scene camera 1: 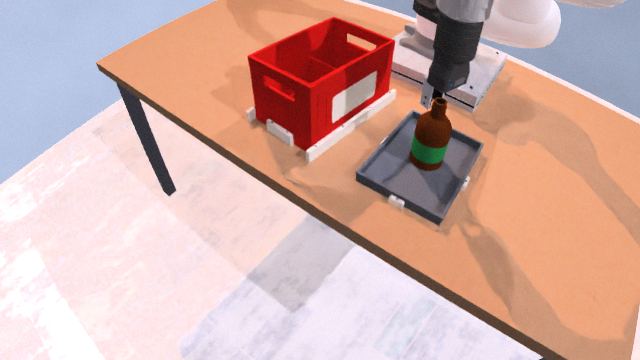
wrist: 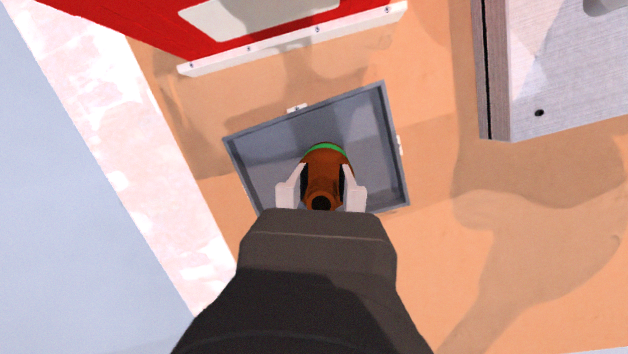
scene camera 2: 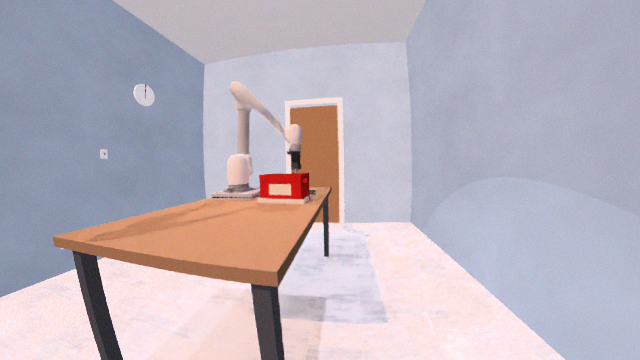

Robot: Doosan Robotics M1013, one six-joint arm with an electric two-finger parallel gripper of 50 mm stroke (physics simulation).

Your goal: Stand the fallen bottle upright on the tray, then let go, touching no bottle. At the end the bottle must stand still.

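Frame: origin at the arm's base, x left, y back, z up, level; centimetres.
Where they show: gripper, fingertip midpoint: (scene camera 1: 431, 103) (wrist: 323, 175); arm's base at its link origin: (scene camera 2: 239, 190).
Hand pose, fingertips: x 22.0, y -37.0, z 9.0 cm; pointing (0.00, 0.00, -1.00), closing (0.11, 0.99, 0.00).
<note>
Each offset is from my fingertips to the top centre of the thing. "spot": to the spot under its first point.
The brown bottle {dx +2.1, dy -0.3, dz +1.9 cm} (scene camera 1: 430, 129) (wrist: 324, 175) with a green band is on its base on the dark grey tray {spot: dx +1.4, dy -9.6, dz -13.6 cm} (scene camera 1: 395, 177) (wrist: 270, 142). It is near upright, with a slight lean, its neck towards the robot's base. My gripper (scene camera 1: 433, 98) (scene camera 2: 295, 171) (wrist: 323, 175) points down at neck height. In the wrist view its two fingers stand open, one on each side of the neck, with the bottle's mouth showing between them; the fingers do not grip it. Whether a finger still touches the glass is too small to tell. In scene camera 2 the bottle does not show.
A red crate {dx -25.2, dy -5.7, dz +3.5 cm} (scene camera 1: 287, 107) (scene camera 2: 284, 186) (wrist: 165, 30) stands beside the tray, with white strips {spot: dx -14.6, dy -7.1, dz -11.9 cm} (scene camera 1: 350, 125) (wrist: 290, 37) along its foot. The robot's base plate (scene camera 1: 462, 92) (wrist: 560, 75) lies behind the tray. Small white blocks (scene camera 1: 396, 201) (wrist: 297, 108) touch the tray's outer sides.
</note>
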